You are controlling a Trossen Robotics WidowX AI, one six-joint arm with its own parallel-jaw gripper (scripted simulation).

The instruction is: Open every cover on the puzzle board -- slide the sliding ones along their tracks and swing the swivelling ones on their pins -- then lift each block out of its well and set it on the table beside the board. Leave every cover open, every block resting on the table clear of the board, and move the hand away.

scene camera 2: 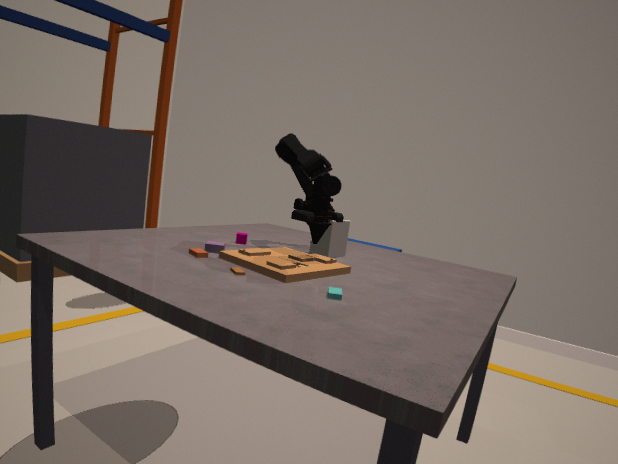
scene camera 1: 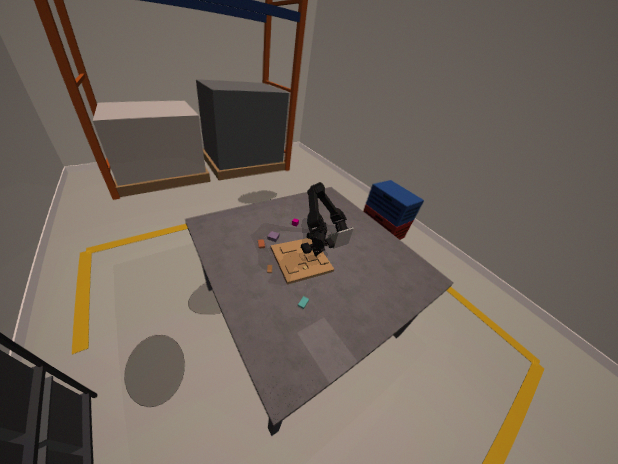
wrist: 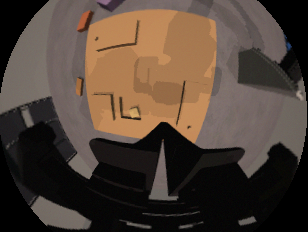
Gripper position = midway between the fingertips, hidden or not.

My gripper (scene camera 2: 314,243) is shut, holding nothing. I also see a tan puzzle board (scene camera 2: 314,269).
My gripper also shows in the wrist view (wrist: 163,125). The tan puzzle board shows as well in scene camera 1 (scene camera 1: 314,269) and in the wrist view (wrist: 187,43).
